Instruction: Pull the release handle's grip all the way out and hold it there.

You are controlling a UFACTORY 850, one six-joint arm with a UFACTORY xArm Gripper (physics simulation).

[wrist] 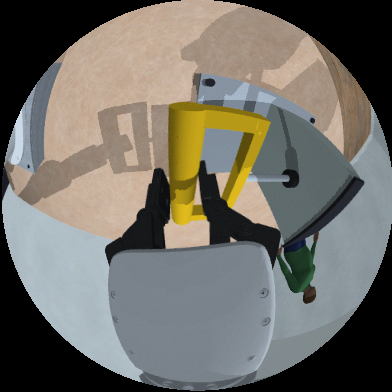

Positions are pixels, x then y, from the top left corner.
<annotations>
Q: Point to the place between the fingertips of my gripper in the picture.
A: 182, 174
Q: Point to a metal base plate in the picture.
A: At 212, 89
</annotations>
